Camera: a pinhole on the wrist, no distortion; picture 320 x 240 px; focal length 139.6 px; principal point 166.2 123.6 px. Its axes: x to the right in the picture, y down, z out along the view. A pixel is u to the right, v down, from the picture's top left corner.
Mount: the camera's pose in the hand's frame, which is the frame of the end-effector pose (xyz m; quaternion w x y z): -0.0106 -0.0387 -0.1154 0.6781 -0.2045 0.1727 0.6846
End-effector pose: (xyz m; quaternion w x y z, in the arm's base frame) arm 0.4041 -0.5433 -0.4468 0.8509 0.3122 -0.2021 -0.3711
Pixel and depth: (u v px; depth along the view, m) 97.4 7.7 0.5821
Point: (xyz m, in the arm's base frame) 0.3854 -1.0772 0.0180
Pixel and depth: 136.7 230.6 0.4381
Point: 0.0499 -0.3248 -0.2073
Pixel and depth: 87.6 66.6 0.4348
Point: 0.2625 -0.8142 -0.1628
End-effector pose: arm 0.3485 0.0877 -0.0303 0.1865 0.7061 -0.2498 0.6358
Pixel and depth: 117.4 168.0 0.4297
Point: 0.5687 -0.1220 -0.2384
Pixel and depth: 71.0 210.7 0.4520
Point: 0.7098 -0.0575 -0.3884
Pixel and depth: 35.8 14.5 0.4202
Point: 0.8284 -0.0908 0.2162
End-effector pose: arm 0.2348 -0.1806 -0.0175 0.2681 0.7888 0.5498 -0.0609
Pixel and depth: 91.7 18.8 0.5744
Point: 0.4992 -0.1237 -0.6387
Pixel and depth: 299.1 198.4 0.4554
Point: 0.6426 -0.5712 0.2540
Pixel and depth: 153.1 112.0 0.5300
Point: 0.4837 -0.4007 -0.2634
